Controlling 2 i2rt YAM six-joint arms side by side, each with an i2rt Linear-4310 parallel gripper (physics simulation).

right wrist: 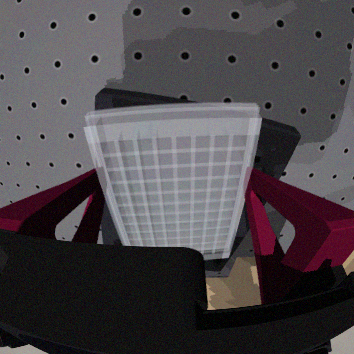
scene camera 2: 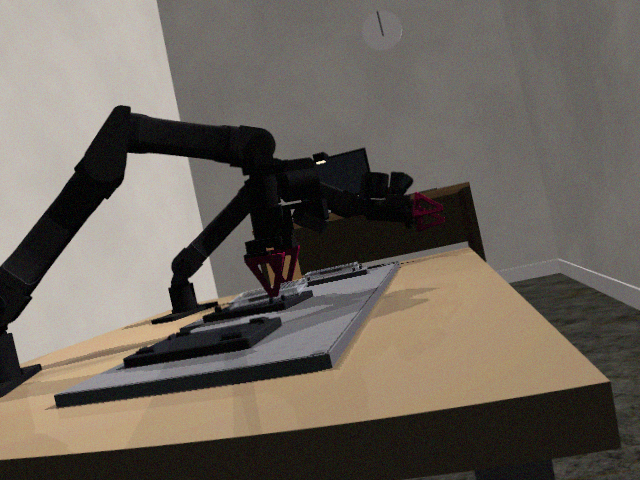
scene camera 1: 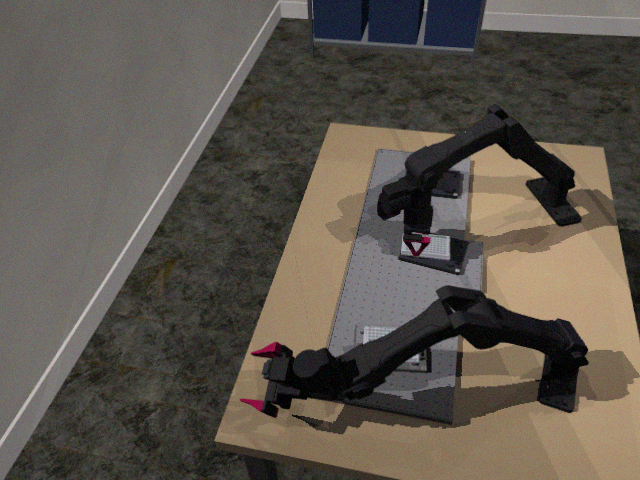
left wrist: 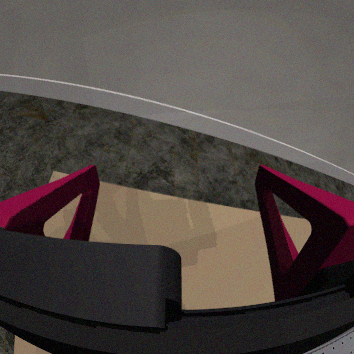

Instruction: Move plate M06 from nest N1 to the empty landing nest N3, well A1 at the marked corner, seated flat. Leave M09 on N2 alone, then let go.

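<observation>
My right gripper [scene camera 1: 416, 252] [scene camera 2: 282, 287] [right wrist: 174, 175] is shut on a clear gridded plate [scene camera 1: 439, 246] [right wrist: 175, 215], taken as M06; its label is not legible. The plate is slightly above the middle dark nest [scene camera 1: 463, 258] [scene camera 2: 242, 313] [right wrist: 280, 136] and turned relative to it. Another plate [scene camera 1: 377, 333] [scene camera 2: 333, 269], likely M09, sits on a nest at the bottom in scene camera 1, partly hidden by the left arm. A third nest [scene camera 1: 451, 184] [scene camera 2: 201, 344] is bare. My left gripper [scene camera 1: 247, 377] [scene camera 2: 443, 212] [left wrist: 176, 173] is open and empty. Nest labels and the corner mark are not readable.
The nests stand on a grey perforated board [scene camera 1: 398, 289] [scene camera 2: 310, 343] on the wooden table [scene camera 1: 537, 310] [scene camera 2: 465, 356]. The left arm reaches over the board's lower end in scene camera 1, with its gripper near the table's left edge.
</observation>
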